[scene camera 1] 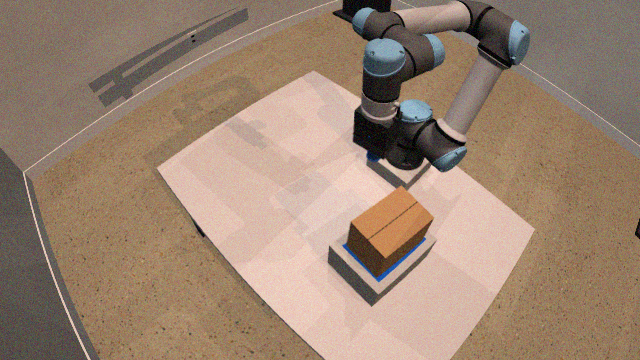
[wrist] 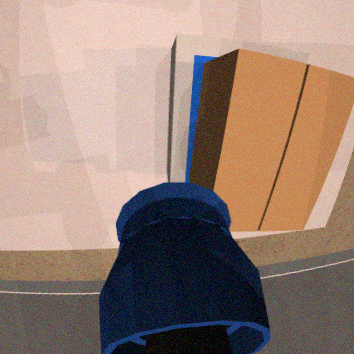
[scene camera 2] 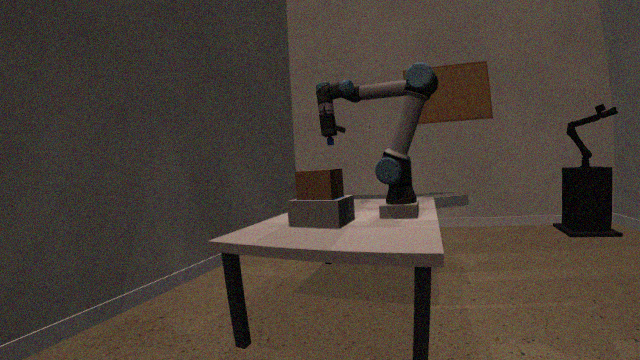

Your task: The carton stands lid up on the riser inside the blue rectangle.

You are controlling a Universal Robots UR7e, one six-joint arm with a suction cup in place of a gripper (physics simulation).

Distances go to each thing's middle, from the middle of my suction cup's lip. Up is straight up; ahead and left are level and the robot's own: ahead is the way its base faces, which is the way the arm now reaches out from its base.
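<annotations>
With the brown carton (scene camera 1: 382,235) as my reference, my suction cup is 200 mm above it, 20 mm short of it and 120 mm to the right of it. The grey riser (scene camera 1: 340,257) is 320 mm below my suction cup, 20 mm ahead of it and 120 mm to the left of it.
</annotations>
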